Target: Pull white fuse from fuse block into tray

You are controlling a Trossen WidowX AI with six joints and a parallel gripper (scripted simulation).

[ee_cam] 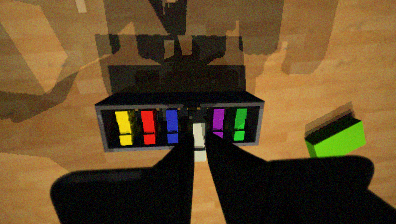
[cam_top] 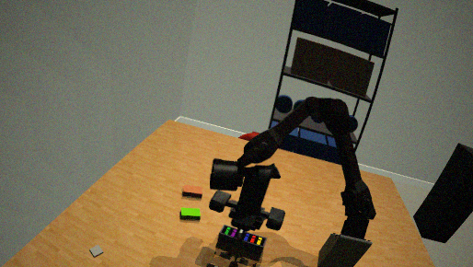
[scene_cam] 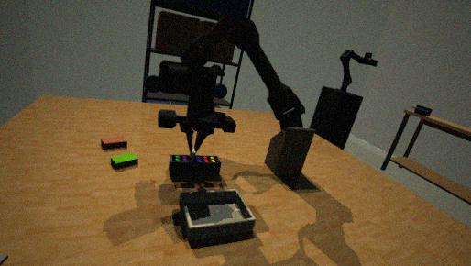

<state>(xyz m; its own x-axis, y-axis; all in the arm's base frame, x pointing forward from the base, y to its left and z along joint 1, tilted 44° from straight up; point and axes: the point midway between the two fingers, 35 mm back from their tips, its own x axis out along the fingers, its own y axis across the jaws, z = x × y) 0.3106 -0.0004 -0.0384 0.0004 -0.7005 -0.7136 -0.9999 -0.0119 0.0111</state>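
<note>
Now: the purple fuse 3 cm below my gripper tip and 2 cm ahead of it. The rest, counted from my gripper tip: grey tray: 18 cm to the left, 6 cm below, 3 cm behind; then white fuse: 1 cm below; then blue fuse: 3 cm below, 2 cm behind.
</note>
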